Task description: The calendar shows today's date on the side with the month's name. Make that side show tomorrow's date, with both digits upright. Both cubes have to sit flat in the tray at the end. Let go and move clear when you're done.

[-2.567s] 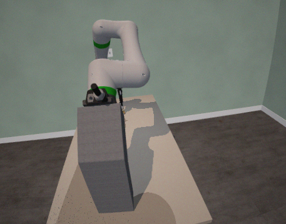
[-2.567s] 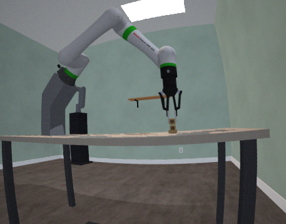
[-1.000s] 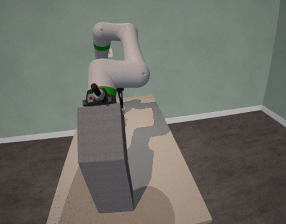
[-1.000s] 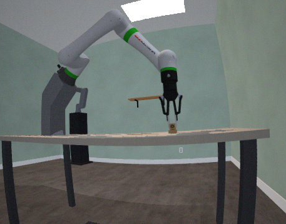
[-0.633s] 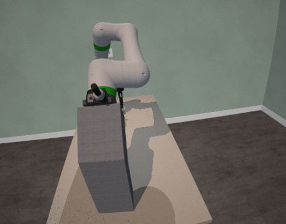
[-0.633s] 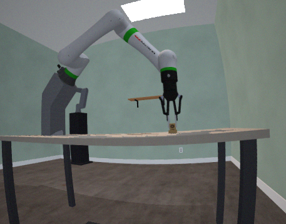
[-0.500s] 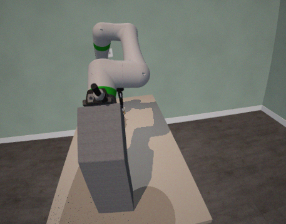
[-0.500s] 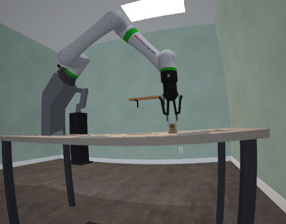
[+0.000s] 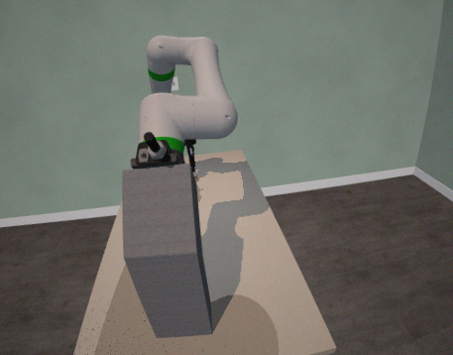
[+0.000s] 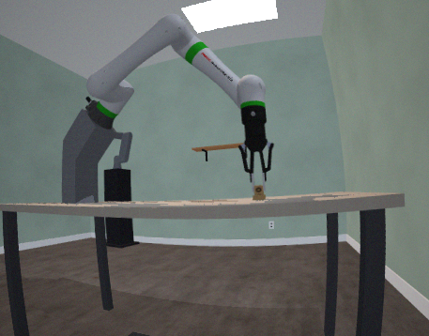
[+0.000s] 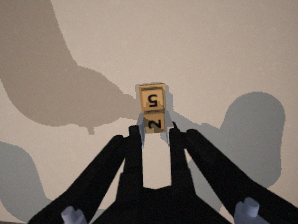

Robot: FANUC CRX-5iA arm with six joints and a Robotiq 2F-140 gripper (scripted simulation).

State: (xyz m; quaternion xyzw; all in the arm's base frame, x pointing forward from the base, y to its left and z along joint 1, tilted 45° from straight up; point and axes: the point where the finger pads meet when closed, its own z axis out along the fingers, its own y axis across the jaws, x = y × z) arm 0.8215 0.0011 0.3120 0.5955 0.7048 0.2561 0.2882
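My hand is 20 mm to the right of the wooden tray and 50 mm above it.
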